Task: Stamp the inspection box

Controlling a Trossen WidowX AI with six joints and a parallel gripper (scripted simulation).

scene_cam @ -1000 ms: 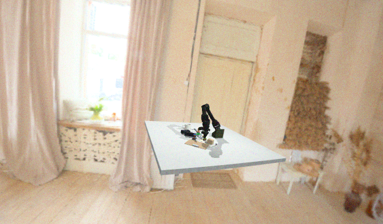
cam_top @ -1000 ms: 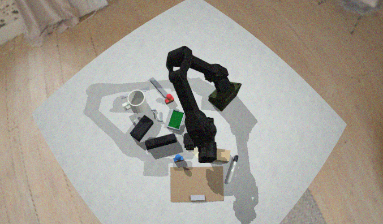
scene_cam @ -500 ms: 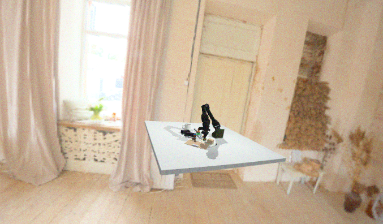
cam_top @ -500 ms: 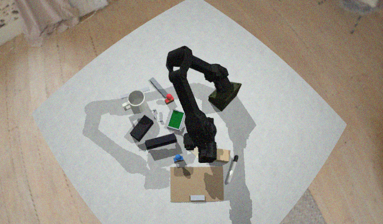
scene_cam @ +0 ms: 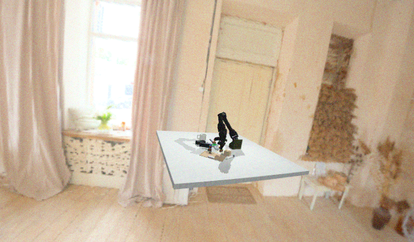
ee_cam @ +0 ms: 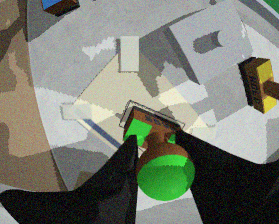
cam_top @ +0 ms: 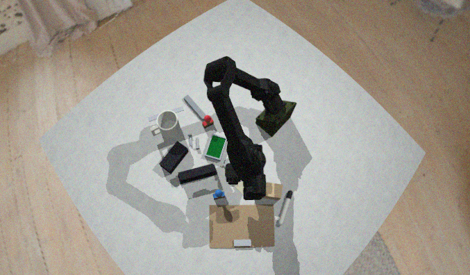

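My gripper tip is 3 cm above the cream card. The rest, counted from my gripper tip: block 2 cm behind, 9 cm to the left; yellow stamp 5 cm behind, 8 cm to the right; blue stamp 12 cm ahead, 4 cm to the right.
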